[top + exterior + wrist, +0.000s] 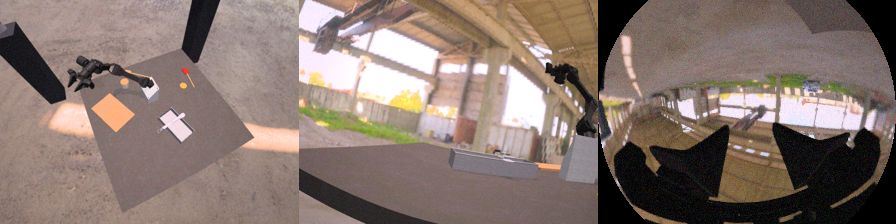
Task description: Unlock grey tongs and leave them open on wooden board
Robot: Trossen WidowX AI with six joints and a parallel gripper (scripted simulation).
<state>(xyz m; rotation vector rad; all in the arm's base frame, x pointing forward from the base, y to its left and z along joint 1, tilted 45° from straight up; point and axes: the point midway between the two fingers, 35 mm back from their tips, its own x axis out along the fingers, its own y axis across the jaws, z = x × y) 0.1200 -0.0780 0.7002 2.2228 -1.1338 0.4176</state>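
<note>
My gripper tip is now 240 mm short of the roasting tin, 650 mm to the right of it and 560 mm above it. Also, from my gripper tip: wooden board 110 mm behind, 160 mm to the left, 580 mm below; yellow disc 140 mm behind, 930 mm to the left, 580 mm below; lidded jar 360 mm behind, 360 mm to the left, 550 mm below.
</note>
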